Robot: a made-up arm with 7 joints. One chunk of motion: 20 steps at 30 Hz.
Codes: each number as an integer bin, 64 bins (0 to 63) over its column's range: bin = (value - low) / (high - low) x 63, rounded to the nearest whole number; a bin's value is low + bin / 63 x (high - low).
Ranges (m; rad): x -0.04..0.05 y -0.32..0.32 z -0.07..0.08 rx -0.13..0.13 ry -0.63..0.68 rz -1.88..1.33
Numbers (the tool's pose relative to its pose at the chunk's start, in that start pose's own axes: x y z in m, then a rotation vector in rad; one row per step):
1: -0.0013 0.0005 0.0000 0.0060 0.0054 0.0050
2: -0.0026 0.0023 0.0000 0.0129 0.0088 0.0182
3: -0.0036 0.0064 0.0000 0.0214 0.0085 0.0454
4: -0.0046 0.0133 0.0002 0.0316 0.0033 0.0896
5: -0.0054 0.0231 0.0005 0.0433 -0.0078 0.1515
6: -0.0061 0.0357 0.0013 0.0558 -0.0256 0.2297
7: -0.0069 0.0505 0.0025 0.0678 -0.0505 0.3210
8: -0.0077 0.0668 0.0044 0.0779 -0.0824 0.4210
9: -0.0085 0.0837 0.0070 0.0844 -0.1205 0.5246
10: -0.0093 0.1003 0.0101 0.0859 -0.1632 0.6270
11: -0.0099 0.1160 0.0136 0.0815 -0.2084 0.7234
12: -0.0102 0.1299 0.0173 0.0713 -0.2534 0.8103
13: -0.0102 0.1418 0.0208 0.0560 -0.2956 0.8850
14: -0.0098 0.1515 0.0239 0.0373 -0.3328 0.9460
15: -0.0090 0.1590 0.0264 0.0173 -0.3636 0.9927
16: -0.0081 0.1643 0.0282 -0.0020 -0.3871 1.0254
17: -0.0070 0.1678 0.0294 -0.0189 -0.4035 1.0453
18: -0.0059 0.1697 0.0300 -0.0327 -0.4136 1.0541
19: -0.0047 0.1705 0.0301 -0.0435 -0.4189 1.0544
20: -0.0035 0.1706 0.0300 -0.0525 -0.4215 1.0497
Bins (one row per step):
1: 27 32 29 33 31 37
2: 26 32 29 35 31 37
3: 25 32 29 37 31 38
4: 25 33 29 39 30 39
5: 24 34 30 42 30 40
6: 24 35 30 45 29 41
7: 23 36 30 48 28 43
8: 23 38 31 50 26 45
9: 22 40 32 52 25 47
10: 21 41 34 52 22 49
11: 21 43 35 51 20 51
12: 21 44 37 49 18 53
13: 21 45 38 45 16 54
14: 21 46 39 41 14 55
15: 22 47 40 36 13 56
16: 22 48 41 31 12 57
17: 23 48 42 27 11 57
18: 24 48 42 24 10 58
19: 25 48 42 21 10 58
20: 26 48 42 19 10 57

